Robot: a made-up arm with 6 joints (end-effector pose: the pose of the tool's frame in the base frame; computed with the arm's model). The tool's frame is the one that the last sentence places.
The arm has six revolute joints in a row. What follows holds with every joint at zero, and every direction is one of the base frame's.
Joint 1 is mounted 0.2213 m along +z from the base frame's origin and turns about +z.
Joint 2 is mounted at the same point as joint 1 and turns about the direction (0, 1, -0.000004).
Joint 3 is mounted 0.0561 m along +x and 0.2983 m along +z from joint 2 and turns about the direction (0, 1, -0.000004).
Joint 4 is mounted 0.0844 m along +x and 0.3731 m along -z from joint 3 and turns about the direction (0, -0.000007, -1).
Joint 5 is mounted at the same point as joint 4 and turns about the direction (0, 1, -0.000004).
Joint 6 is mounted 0.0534 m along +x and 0.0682 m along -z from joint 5 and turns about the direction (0, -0.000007, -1).
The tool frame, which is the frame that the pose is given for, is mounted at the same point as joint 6; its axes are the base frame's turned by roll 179.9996, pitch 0.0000 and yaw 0.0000 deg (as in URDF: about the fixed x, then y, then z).
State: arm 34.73 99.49 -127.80 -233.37 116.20 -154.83
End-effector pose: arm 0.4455 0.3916 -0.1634 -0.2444 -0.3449 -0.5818 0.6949
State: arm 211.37 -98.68 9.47 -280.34 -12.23 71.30
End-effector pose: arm -0.1420 -0.0098 0.3222 -0.6372 -0.2858 0.7132 0.0601
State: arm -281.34 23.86 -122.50 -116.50 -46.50 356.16
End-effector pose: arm 0.0309 0.5466 0.5741 0.3851 -0.6782 -0.6258 0.0082
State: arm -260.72 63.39 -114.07 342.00 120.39 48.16
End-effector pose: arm -0.0692 0.5877 0.0631 0.7259 0.3607 -0.0085 0.5856
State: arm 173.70 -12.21 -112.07 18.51 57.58 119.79
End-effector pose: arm -0.3344 0.0277 0.8279 -0.7337 -0.3760 0.5419 0.1631
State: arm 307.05 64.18 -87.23 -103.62 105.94 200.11
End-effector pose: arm 0.2672 -0.4834 -0.0322 -0.0039 -0.5738 0.5648 0.5931
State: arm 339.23 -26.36 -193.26 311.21 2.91 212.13
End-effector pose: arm -0.4127 0.1966 0.7807 0.0064 -0.3235 -0.2975 0.8982
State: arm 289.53 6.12 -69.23 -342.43 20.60 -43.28
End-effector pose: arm 0.1743 -0.5148 0.4032 0.8685 -0.3271 0.2811 0.2444
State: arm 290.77 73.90 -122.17 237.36 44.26 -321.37
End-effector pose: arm 0.2424 -0.6614 0.0112 0.7726 -0.0306 -0.1511 0.6159
